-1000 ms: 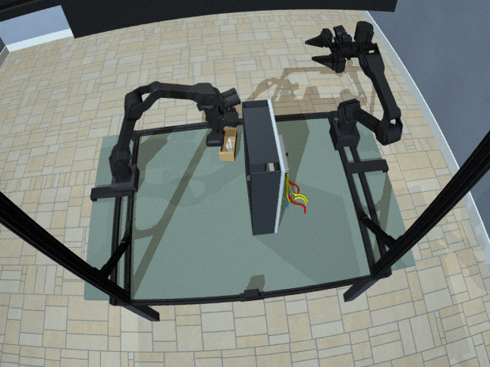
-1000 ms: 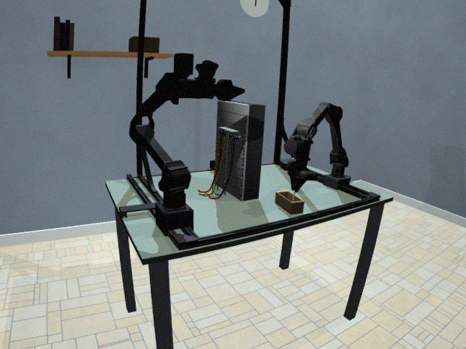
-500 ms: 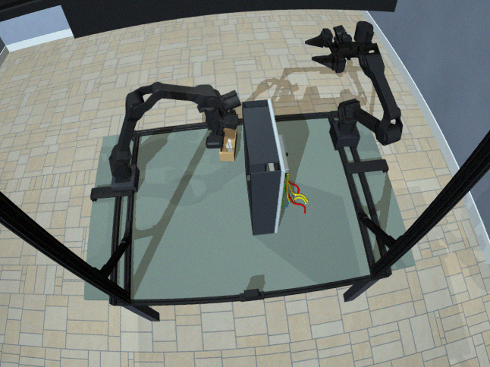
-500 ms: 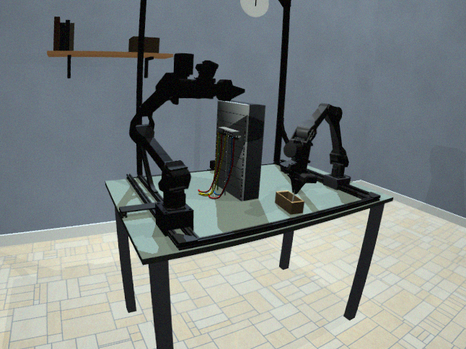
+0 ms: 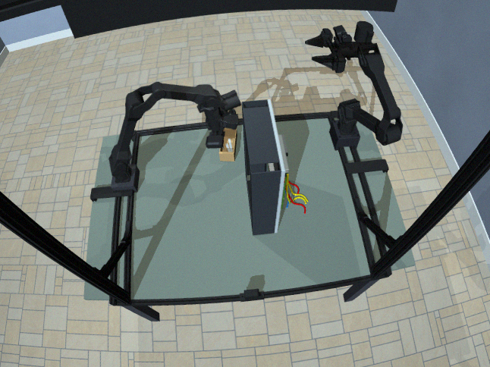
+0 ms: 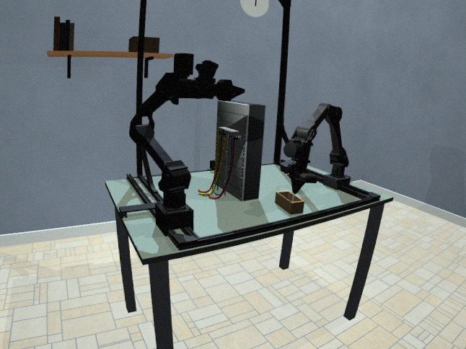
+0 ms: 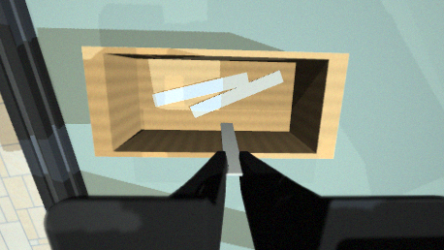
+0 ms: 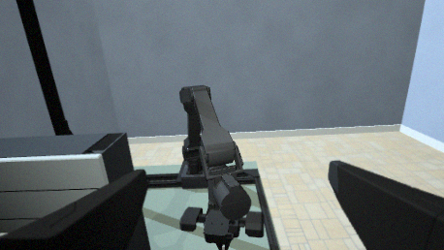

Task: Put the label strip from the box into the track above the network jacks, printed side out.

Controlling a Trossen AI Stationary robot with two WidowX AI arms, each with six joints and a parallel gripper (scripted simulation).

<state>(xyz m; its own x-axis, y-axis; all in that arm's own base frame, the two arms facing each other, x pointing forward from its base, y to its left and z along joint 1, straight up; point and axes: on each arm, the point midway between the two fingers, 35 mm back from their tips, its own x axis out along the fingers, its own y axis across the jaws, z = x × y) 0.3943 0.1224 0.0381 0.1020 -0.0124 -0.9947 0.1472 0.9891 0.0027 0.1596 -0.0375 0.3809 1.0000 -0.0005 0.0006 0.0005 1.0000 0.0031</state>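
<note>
Now: the blue-white label strip 5 cm below my left hand and 1 cm to the right of it. The rest, counted from my left hand: box (8 cm below, 3 cm to the right).
</note>
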